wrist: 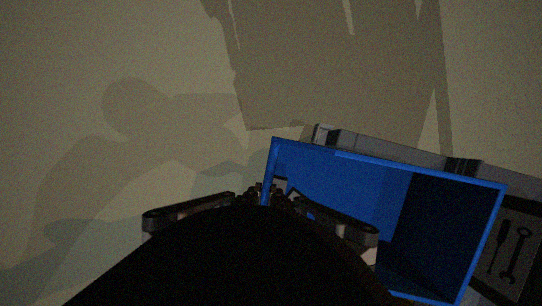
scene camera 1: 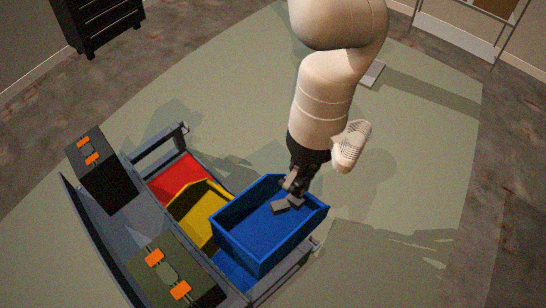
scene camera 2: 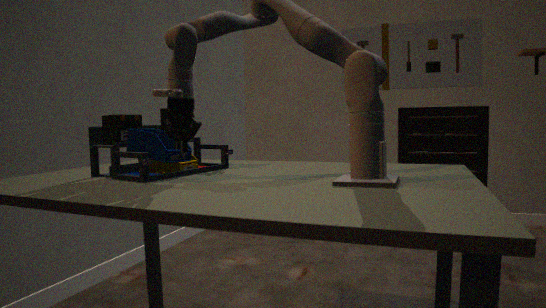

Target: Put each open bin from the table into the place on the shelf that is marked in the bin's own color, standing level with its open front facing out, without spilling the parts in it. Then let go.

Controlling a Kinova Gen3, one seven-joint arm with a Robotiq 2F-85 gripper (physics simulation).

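Frame: origin at the arm's base, x ahead, y up, z right, level; metres.
Seen in the pictures: gripper, fingertip midpoint: (wrist: 265, 191) (scene camera 1: 299, 192) (scene camera 2: 181, 154); arm's base, origin of the base link: (scene camera 2: 367, 177).
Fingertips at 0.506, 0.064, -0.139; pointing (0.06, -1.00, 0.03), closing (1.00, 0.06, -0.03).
Note:
Pixels of each thing's top centre, then the offset from my fingertips to it, as dx, dy, dz. "*": a spot on its surface instead. Level surfaces: height alone.
- blue open bin, surface spot: (wrist: 340, 175) (scene camera 1: 280, 238) * +0.088, -0.005, -0.025
- yellow bin, surface spot: (scene camera 1: 202, 215) * +0.123, -0.066, +0.134
- grey shelf, surface spot: (wrist: 395, 148) * +0.139, +0.010, -0.064
- olive case, middle of its top: (scene camera 1: 167, 273) (scene camera 2: 121, 115) +0.256, +0.122, +0.023
- table, its level: dy -0.075
A blue open bin (scene camera 1: 265, 232) (scene camera 2: 147, 142) (wrist: 340, 175) holds grey blocks (scene camera 1: 280, 206) at its open-front end. My gripper (scene camera 1: 298, 194) (scene camera 2: 185, 150) (wrist: 265, 191) points down and is shut on the bin's front wall. The bin is above the lower shelf level, partly over the blue marked place (scene camera 1: 231, 269). Its underside is hidden, so I cannot tell whether it touches the shelf or is exactly level. A yellow bin (scene camera 1: 202, 215) (scene camera 2: 175, 164) sits in the middle place, right beside the blue bin. The red marked place (scene camera 1: 181, 175) is bare at the far end.
The grey shelf (scene camera 1: 282, 280) (scene camera 2: 144, 170) (wrist: 395, 148) has raised end rails and an upper level. A black case (scene camera 1: 112, 192) (scene camera 2: 121, 121) and an olive case (scene camera 1: 197, 272) stand on that upper level. The arm's base plate (scene camera 1: 373, 74) (scene camera 2: 367, 183) is on the table (scene camera 2: 260, 200).

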